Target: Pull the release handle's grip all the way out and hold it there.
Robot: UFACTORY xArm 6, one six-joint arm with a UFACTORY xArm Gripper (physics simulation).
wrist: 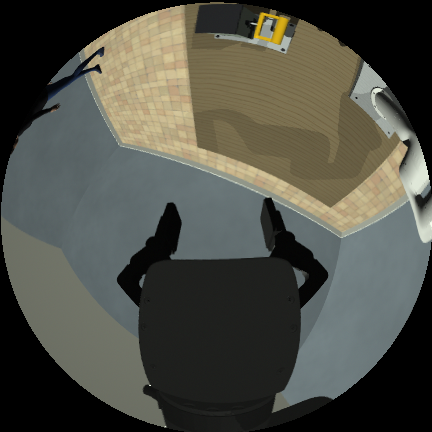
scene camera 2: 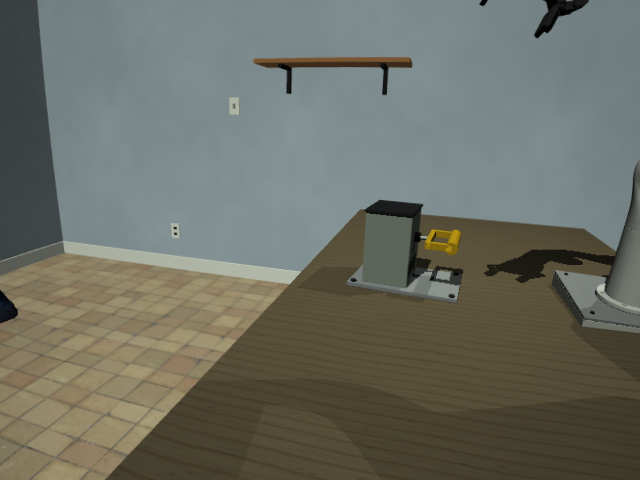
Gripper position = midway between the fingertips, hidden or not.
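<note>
Visible: a grey base plate [scene camera 2: 426,283]; my gripper [wrist: 219,209].
</note>
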